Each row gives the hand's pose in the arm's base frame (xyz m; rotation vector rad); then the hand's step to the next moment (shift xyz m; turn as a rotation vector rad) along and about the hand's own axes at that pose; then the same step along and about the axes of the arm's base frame.
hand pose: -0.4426 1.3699 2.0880 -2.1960 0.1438 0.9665
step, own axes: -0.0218 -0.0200 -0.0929 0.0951 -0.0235 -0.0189
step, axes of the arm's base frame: 0.0474 -0.0501 0.0689 0.0877 0.0215 -0.0425
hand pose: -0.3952 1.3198 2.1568 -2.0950 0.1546 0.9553
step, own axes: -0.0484 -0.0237 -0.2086 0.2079 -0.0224 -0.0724
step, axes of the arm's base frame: 0.0962 -0.1441 0.1281 0.1978 0.0054 -0.0990
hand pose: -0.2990 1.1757 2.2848 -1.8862 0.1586 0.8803
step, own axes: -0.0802 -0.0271 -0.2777 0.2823 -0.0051 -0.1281
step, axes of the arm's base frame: 0.0943 -0.2395 0.1344 0.2717 -0.0297 -0.1463
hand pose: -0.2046 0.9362 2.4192 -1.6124 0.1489 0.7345
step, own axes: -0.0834 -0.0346 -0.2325 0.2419 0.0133 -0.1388
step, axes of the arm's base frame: 0.0376 -0.2353 0.0738 0.2348 -0.0560 -0.1403
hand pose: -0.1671 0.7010 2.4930 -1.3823 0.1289 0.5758
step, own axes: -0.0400 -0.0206 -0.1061 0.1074 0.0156 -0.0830
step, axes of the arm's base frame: 0.0009 -0.1145 0.0131 0.1050 -0.0444 -0.0753
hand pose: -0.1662 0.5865 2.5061 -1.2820 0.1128 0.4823
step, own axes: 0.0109 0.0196 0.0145 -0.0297 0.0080 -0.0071
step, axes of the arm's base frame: -0.0008 0.0206 -0.0170 -0.0285 -0.0134 0.0010
